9 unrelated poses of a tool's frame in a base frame.
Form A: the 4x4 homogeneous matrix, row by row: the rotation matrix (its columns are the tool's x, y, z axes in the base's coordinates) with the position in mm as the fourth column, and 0 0 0 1 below. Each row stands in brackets.
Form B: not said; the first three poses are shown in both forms.
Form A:
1: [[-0.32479 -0.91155 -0.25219 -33.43], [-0.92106 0.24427 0.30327 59.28], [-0.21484 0.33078 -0.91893 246.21], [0 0 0 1]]
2: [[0.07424 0.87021 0.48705 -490.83], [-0.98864 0.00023 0.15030 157.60], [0.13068 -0.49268 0.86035 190.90], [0 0 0 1]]
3: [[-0.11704 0.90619 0.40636 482.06], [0.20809 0.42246 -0.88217 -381.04], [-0.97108 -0.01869 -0.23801 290.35], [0 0 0 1]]
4: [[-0.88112 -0.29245 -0.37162 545.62], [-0.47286 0.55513 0.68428 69.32], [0.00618 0.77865 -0.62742 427.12], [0 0 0 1]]
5: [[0.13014 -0.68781 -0.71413 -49.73], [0.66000 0.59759 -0.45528 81.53], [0.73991 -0.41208 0.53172 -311.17], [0 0 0 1]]
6: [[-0.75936 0.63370 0.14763 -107.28], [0.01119 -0.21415 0.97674 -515.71], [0.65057 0.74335 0.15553 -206.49], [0 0 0 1]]
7: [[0.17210 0.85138 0.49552 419.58], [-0.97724 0.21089 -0.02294 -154.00], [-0.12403 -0.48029 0.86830 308.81], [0 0 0 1]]
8: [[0.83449 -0.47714 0.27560 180.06], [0.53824 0.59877 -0.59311 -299.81], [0.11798 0.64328 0.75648 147.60], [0 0 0 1]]
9: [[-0.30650 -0.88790 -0.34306 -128.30], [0.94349 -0.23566 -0.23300 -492.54], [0.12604 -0.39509 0.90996 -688.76], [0 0 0 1]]
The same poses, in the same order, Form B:
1:
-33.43 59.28 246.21
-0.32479 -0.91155 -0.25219
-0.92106 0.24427 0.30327
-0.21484 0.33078 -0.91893

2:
-490.83 157.60 190.90
0.07424 0.87021 0.48705
-0.98864 0.00023 0.15030
0.13068 -0.49268 0.86035

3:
482.06 -381.04 290.35
-0.11704 0.90619 0.40636
0.20809 0.42246 -0.88217
-0.97108 -0.01869 -0.23801

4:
545.62 69.32 427.12
-0.88112 -0.29245 -0.37162
-0.47286 0.55513 0.68428
0.00618 0.77865 -0.62742

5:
-49.73 81.53 -311.17
0.13014 -0.68781 -0.71413
0.66000 0.59759 -0.45528
0.73991 -0.41208 0.53172

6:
-107.28 -515.71 -206.49
-0.75936 0.63370 0.14763
0.01119 -0.21415 0.97674
0.65057 0.74335 0.15553

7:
419.58 -154.00 308.81
0.17210 0.85138 0.49552
-0.97724 0.21089 -0.02294
-0.12403 -0.48029 0.86830

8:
180.06 -299.81 147.60
0.83449 -0.47714 0.27560
0.53824 0.59877 -0.59311
0.11798 0.64328 0.75648

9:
-128.30 -492.54 -688.76
-0.30650 -0.88790 -0.34306
0.94349 -0.23566 -0.23300
0.12604 -0.39509 0.90996

